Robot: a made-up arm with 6 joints.
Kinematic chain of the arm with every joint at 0, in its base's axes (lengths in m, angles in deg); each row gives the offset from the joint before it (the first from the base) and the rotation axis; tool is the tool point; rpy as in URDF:
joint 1: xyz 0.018 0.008 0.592 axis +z
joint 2: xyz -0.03 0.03 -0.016 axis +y
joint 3: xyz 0 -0.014 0.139 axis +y
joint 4: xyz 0.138 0 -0.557 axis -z
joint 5: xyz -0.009 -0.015 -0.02 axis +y
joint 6: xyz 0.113 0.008 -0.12 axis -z
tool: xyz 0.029 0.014 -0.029 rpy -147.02 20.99 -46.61
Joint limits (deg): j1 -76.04..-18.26 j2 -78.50..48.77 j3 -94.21..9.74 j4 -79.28..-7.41 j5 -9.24..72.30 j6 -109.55..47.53
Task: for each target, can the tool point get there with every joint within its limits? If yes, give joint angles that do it. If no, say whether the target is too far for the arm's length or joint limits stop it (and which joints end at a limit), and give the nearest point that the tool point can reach.
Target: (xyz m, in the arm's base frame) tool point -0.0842 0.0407 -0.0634
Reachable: yes | joints -41.20 20.46 -4.91 -57.63 61.92 1.78
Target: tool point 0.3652 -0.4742 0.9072
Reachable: yes | joints -48.74 -55.56 -45.35 -73.79 63.24 -1.52
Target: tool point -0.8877 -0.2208 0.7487
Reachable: no: joint limits stop it (at a limit: joint 1, joint 2, joint 3, joint 5, joint 6) | nearest point -0.4839 0.1094 0.2635 | short by 0.712 m
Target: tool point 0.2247 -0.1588 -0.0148
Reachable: yes | joints -39.80 -13.40 -1.08 -62.09 44.92 19.80
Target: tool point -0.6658 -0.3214 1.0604
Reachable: no: joint limits stop it (at a limit: joint 1, joint 2, joint 3, joint 4, joint 5, joint 6) | nearest point -0.1805 -0.0344 1.3188 | short by 0.620 m
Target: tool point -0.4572 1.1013 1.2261
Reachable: no: too far | nearest point -0.1303 0.3491 1.3364 | short by 0.828 m
